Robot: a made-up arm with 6 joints. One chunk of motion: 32 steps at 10 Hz.
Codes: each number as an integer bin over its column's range. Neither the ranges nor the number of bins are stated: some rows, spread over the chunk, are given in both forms.
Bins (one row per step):
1: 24 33 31 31 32 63
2: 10 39 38 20 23 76
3: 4 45 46 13 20 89
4: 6 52 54 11 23 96
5: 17 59 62 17 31 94
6: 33 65 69 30 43 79
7: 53 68 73 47 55 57
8: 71 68 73 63 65 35
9: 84 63 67 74 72 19
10: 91 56 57 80 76 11
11: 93 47 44 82 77 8
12: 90 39 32 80 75 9
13: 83 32 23 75 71 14
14: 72 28 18 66 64 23
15: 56 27 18 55 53 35
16: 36 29 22 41 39 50
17: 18 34 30 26 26 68
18: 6 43 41 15 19 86
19: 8 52 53 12 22 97
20: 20 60 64 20 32 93
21: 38 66 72 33 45 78
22: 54 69 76 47 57 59
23: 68 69 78 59 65 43
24: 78 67 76 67 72 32
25: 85 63 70 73 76 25
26: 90 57 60 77 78 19
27: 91 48 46 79 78 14
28: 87 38 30 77 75 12
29: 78 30 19 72 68 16
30: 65 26 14 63 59 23
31: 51 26 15 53 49 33
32: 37 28 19 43 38 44
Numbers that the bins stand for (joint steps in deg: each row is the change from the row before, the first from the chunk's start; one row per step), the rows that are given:
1: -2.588 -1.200 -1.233 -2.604 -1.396 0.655
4: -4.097 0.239 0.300 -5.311 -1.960 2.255
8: 1.353 1.452 1.567 1.727 0.671 -0.703
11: 3.197 -0.139 -0.367 4.299 1.422 -2.012
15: 0.095 -1.655 -2.100 0.644 -0.081 -0.703
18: -4.097 -0.442 -0.567 -4.770 -2.210 1.770
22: -0.073 1.527 1.767 -0.438 0.170 0.461
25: 2.526 1.073 1.367 3.081 1.360 -1.188
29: 1.939 -1.427 -2.033 2.945 0.859 -1.624
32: -1.498 -1.579 -2.033 -0.980 -1.020 -0.267
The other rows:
2: -3.762 -0.745 -0.767 -4.093 -1.960 1.285
3: -4.265 -0.291 -0.233 -5.040 -2.147 1.915
5: -3.175 0.770 0.833 -4.499 -1.459 2.158
6: -1.833 1.224 1.300 -2.739 -0.707 1.430
7: -0.157 1.452 1.567 -0.438 0.044 0.364
9: 2.442 1.073 1.167 3.216 1.109 -1.479
10: 3.029 0.542 0.500 4.028 1.360 -1.867
12: 2.945 -0.745 -1.167 4.028 1.297 -1.964
13: 2.359 -1.276 -1.767 3.352 1.046 -1.721
14: 1.436 -1.579 -2.100 2.133 0.608 -1.285
16: -1.582 -1.503 -1.833 -1.251 -0.958 0.024
17: -3.091 -1.124 -1.300 -3.281 -1.772 0.897
19: -3.929 0.239 0.233 -5.176 -2.022 2.303
20: -2.923 0.845 0.967 -4.093 -1.396 2.109
21: -1.414 1.300 1.500 -2.333 -0.582 1.382
23: 1.101 1.527 1.900 1.186 0.671 -0.315
24: 1.939 1.376 1.767 2.269 1.109 -0.848
26: 2.945 0.618 0.700 3.622 1.485 -1.479
27: 3.029 -0.064 -0.233 3.893 1.485 -1.721
28: 2.694 -0.821 -1.300 3.622 1.297 -1.818
30: 0.849 -1.730 -2.367 1.727 0.295 -1.285
31: -0.324 -1.730 -2.300 0.374 -0.331 -0.800

